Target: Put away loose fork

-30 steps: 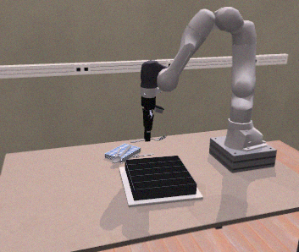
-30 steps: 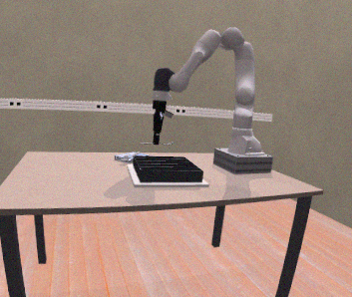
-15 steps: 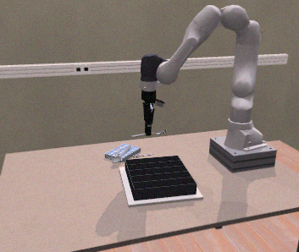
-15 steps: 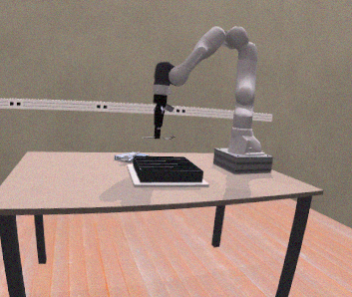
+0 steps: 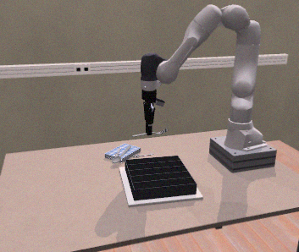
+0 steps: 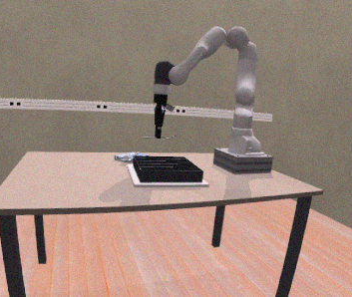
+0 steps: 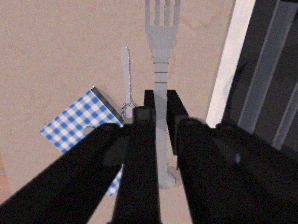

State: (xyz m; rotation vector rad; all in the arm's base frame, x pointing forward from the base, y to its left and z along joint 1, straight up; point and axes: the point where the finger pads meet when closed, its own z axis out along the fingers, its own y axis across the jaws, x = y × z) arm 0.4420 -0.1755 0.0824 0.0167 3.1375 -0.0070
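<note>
Right now the black cutlery tray is 27 cm to the left of my hand, 14 cm below it and 4 cm ahead of it.
</note>
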